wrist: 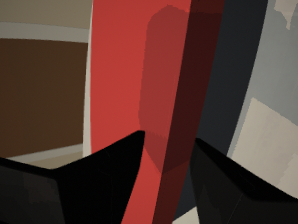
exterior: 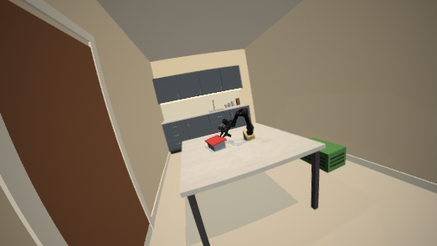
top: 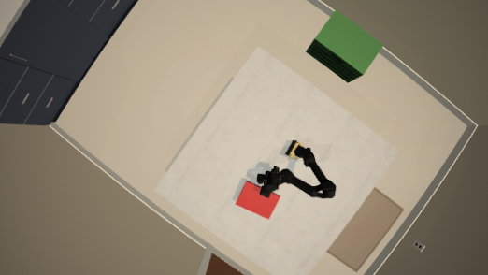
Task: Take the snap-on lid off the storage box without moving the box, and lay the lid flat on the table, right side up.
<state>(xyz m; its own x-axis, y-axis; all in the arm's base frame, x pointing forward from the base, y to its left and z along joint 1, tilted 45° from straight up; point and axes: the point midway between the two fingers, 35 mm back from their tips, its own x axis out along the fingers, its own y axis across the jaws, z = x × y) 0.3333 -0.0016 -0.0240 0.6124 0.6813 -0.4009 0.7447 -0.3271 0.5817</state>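
Right now the red lid is 7 cm ahead of my gripper tip and 2 cm to the left of it. The rest, counted from my gripper tip: storage box (7 cm ahead, 5 cm below, 2 cm to the left).
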